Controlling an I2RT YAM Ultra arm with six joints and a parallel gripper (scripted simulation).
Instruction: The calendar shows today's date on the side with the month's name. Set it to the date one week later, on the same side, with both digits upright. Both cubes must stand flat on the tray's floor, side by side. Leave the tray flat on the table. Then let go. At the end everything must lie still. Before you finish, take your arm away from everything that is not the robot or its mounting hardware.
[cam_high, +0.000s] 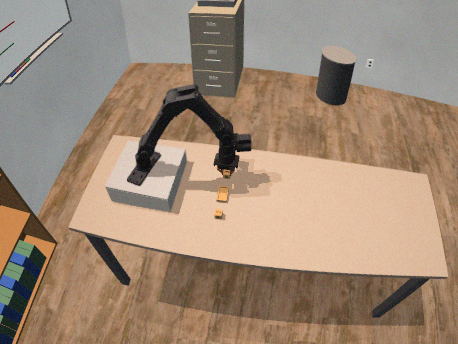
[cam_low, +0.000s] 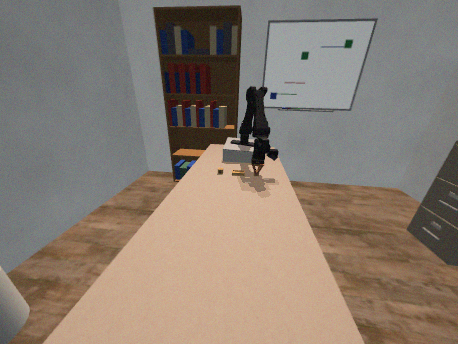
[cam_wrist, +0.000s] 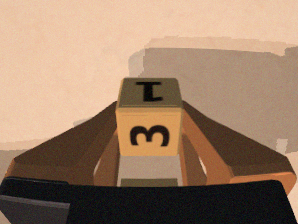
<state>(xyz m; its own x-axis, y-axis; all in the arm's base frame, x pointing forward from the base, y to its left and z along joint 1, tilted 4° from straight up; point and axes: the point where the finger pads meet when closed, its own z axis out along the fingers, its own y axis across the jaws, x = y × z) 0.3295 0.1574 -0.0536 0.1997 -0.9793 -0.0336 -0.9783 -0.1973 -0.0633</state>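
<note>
My hand is 2 cm short of the calendar tray, 11 cm to the left of it and 1 cm above it. Round my hand: wooden digit cube: right at my hand.
</note>
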